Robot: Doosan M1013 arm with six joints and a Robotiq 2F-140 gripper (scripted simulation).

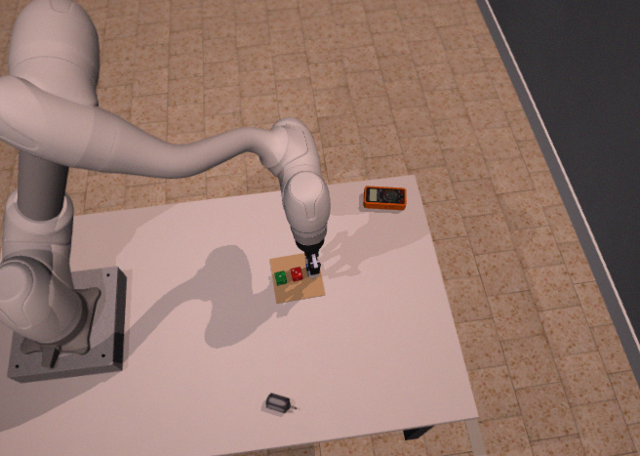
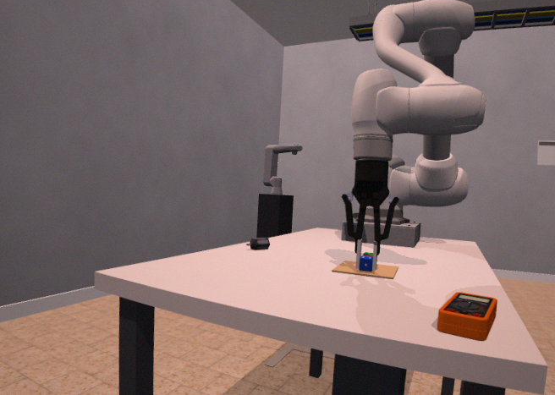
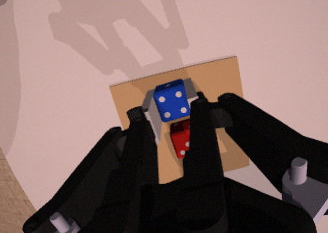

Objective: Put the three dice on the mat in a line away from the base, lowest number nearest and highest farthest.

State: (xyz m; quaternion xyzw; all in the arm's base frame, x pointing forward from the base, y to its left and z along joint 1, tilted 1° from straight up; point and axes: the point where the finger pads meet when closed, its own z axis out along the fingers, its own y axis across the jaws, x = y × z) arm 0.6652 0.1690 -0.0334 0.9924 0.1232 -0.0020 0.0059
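The blue die is 2 cm below my hand. Round my hand: red die (4 cm behind, 3 cm below, 1 cm to the right); green die (9 cm behind, 3 cm below, 2 cm to the right); tan mat (4 cm below, 4 cm behind, 1 cm to the right).
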